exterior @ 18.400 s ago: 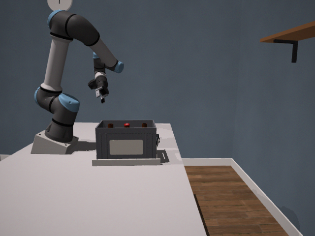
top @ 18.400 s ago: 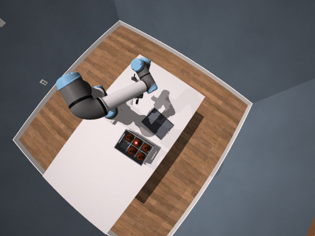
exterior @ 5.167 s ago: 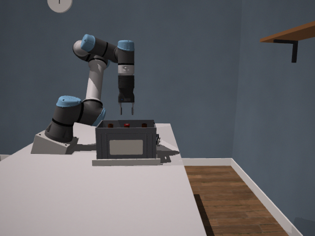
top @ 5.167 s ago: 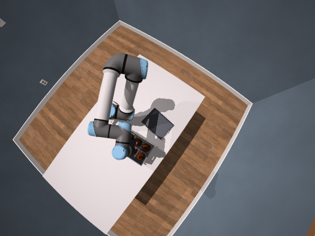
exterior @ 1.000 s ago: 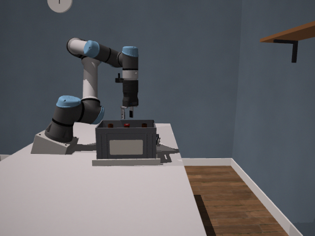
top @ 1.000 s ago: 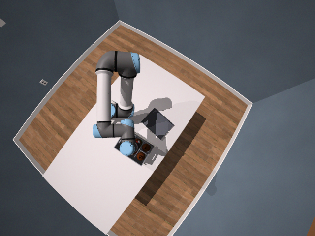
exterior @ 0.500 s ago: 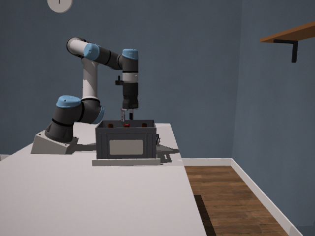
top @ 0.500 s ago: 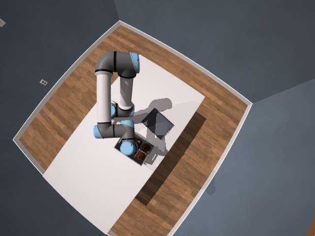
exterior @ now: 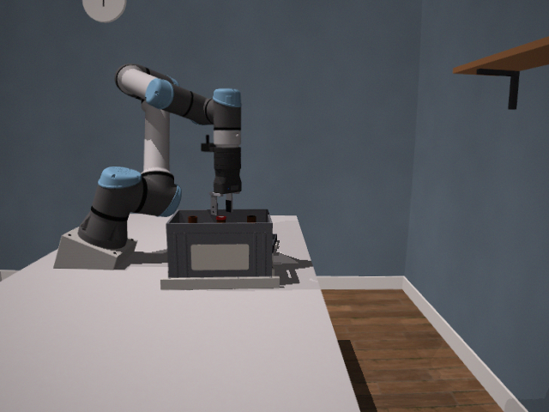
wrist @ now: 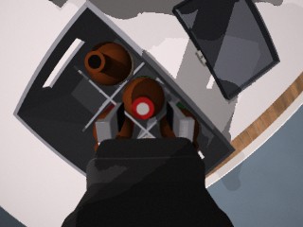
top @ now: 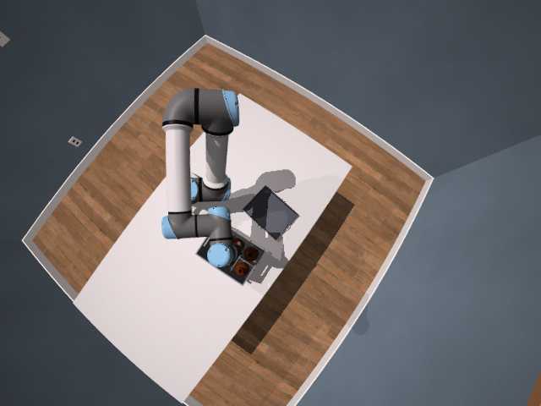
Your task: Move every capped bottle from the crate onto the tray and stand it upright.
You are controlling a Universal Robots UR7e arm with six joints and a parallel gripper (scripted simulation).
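My hand is 10 cm above the capped bottle. Also, from my hand: dark grey crate: 11 cm below, 4 cm to the right; flat tray: 25 cm to the left, 18 cm below, 5 cm ahead.
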